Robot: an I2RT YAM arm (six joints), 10 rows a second.
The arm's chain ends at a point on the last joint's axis. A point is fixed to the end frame.
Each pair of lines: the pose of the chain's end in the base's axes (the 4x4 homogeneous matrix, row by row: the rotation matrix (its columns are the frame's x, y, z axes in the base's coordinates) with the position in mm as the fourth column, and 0 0 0 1 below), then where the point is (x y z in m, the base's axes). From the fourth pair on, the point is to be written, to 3 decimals.
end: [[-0.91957, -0.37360, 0.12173, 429.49], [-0.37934, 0.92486, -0.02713, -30.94], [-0.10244, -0.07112, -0.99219, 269.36], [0, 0, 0, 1]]
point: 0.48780 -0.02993 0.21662
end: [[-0.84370, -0.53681, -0.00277, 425.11], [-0.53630, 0.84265, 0.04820, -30.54], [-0.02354, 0.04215, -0.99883, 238.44], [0, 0, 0, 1]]
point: 0.47513 -0.01602 0.17953
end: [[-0.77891, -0.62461, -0.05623, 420.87], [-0.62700, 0.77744, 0.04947, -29.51], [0.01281, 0.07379, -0.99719, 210.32], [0, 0, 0, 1]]
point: 0.46607 -0.00939 0.14920
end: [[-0.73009, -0.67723, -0.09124, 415.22], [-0.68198, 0.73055, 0.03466, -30.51], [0.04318, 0.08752, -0.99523, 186.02], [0, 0, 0, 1]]
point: 0.457 -0.008 0.123
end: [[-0.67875, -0.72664, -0.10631, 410.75], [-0.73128, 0.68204, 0.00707, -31.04], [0.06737, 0.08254, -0.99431, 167.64], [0, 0, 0, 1]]
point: 0.450 -0.007 0.104
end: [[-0.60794, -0.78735, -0.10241, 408.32], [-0.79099, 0.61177, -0.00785, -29.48], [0.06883, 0.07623, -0.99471, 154.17], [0, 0, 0, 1]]
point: 0.445 -0.002 0.090
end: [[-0.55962, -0.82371, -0.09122, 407.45], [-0.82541, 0.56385, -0.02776, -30.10], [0.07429, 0.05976, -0.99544, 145.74], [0, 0, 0, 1]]
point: 0.443 -0.001 0.082
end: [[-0.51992, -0.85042, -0.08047, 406.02], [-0.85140, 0.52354, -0.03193, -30.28], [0.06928, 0.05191, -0.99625, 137.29], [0, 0, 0, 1]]
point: 0.441 0.000 0.074
